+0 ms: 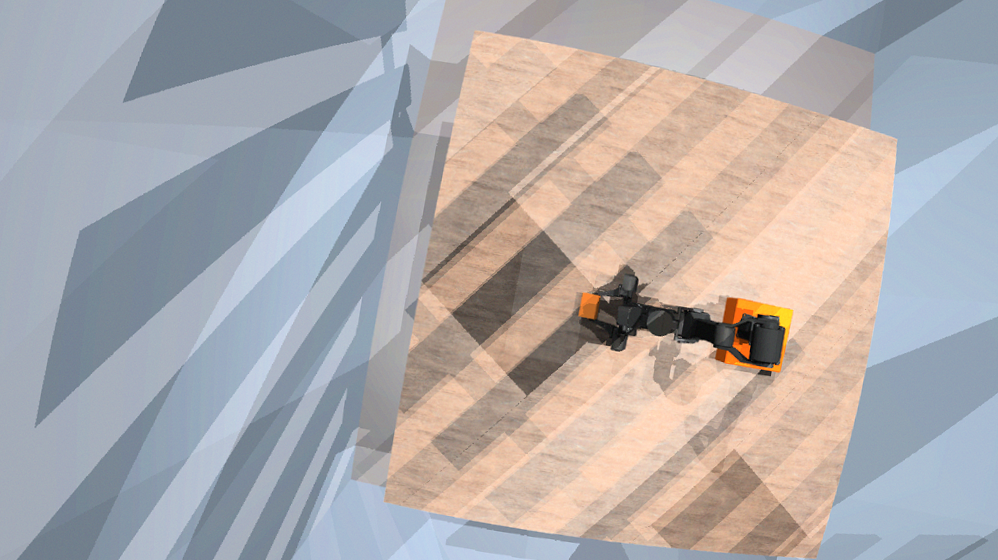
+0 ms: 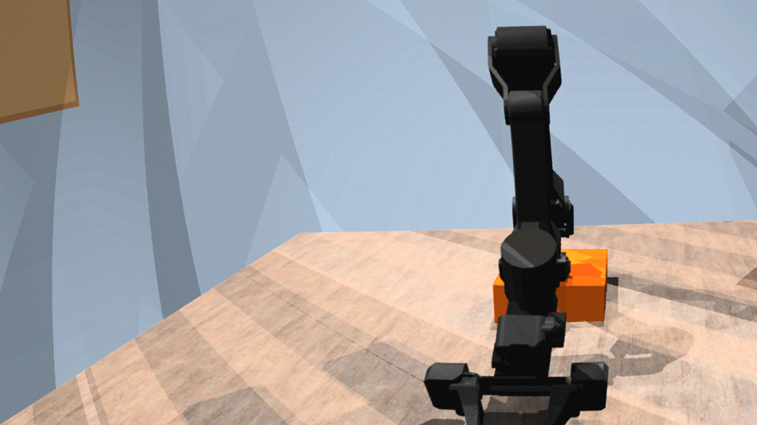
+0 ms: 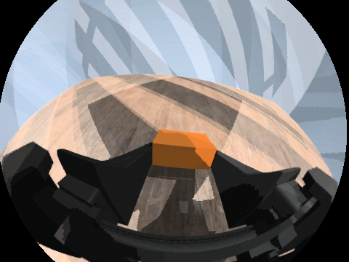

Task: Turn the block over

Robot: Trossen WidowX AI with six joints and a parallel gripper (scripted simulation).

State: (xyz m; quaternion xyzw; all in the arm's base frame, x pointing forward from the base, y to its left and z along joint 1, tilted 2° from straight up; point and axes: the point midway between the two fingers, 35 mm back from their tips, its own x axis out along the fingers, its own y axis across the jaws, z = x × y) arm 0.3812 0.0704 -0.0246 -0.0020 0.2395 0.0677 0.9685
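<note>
Right now my gripper tip is 10 mm above the block.
</note>
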